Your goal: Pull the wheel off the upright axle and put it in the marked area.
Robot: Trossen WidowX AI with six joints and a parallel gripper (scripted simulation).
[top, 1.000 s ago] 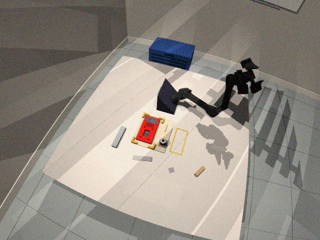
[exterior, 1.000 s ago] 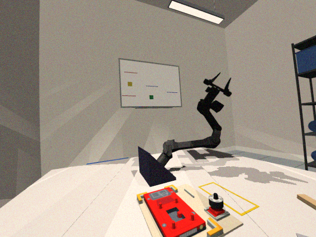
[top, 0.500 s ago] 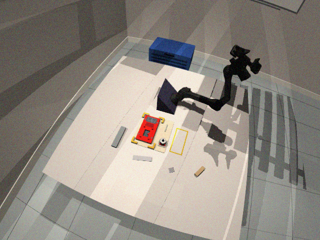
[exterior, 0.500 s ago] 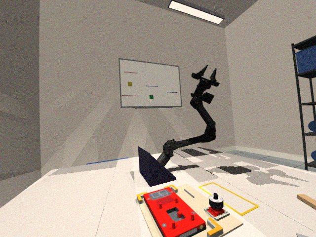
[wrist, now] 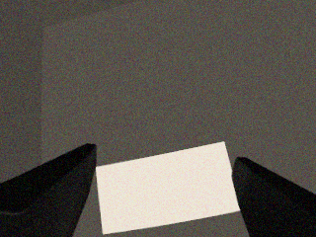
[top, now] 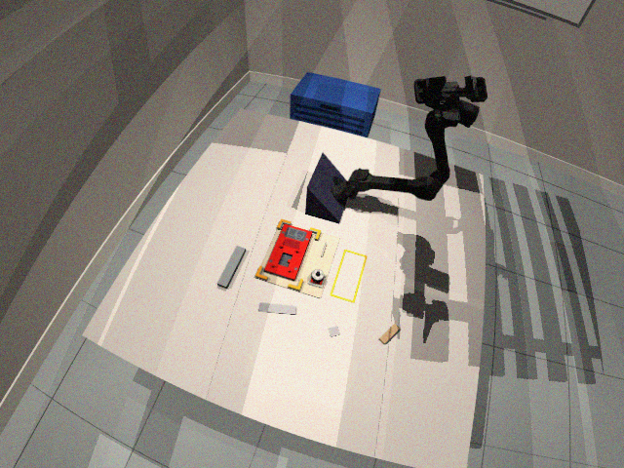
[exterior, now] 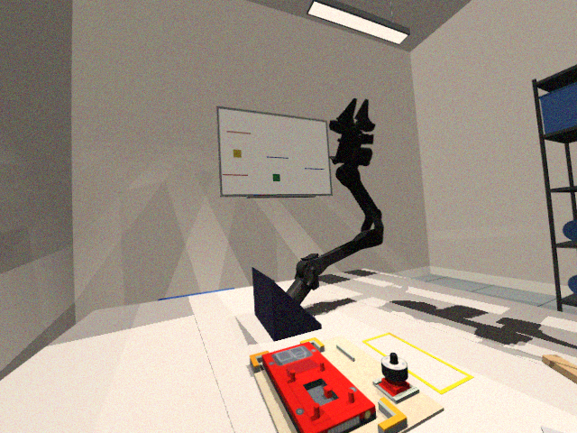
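Now: gripper tip 630 mm above the wheel, 280 mm short of it and 190 mm to the left of it. The rest, counted from my gripper tip: wooden block (660 mm below, 370 mm ahead, 100 mm to the left); black axle (640 mm below, 280 mm ahead, 190 mm to the right).
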